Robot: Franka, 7 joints.
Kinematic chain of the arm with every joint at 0, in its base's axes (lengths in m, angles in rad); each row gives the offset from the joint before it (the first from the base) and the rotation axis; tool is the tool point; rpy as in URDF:
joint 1: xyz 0 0 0.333 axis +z
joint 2: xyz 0 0 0 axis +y
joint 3: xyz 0 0 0.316 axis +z
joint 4: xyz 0.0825 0 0 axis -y
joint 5: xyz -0.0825 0 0.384 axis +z
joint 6: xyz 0 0 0 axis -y
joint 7: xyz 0.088 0 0 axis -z
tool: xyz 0 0 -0.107 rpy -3.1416 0 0
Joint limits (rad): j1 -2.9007..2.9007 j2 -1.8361..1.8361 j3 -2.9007..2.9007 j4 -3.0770..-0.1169 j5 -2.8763..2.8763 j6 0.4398..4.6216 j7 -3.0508..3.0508
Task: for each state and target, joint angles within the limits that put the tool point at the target. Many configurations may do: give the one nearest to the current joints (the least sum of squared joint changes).
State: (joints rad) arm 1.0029 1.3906 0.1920 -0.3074 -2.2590 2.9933 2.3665
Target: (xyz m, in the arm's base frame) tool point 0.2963 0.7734 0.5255
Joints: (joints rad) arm 1.1282 1.1395 0.2354 -0.3138 -2.2227 2.6548 2.3665
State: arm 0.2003 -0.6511 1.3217 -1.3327 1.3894 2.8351 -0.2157
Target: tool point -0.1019 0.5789 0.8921
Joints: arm -0.4016 -0.6450 1.4672 -1.0809 1.3375 2.6700 -0.2157
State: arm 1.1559 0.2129 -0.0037 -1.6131 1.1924 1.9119 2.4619
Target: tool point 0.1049 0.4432 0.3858
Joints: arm 1.1543 -0.0904 -0.0104 -2.3201 1.0146 1.6074 2.4619
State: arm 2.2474 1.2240 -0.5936 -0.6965 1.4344 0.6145 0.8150
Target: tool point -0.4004 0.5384 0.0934
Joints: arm 2.2651 1.4622 -0.5724 -0.7292 1.4638 0.8105 0.8150
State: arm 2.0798 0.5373 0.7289 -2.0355 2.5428 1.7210 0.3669
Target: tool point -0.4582 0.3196 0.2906
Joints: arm 1.8691 0.3356 0.5752 -2.3144 2.5211 1.7016 0.3669
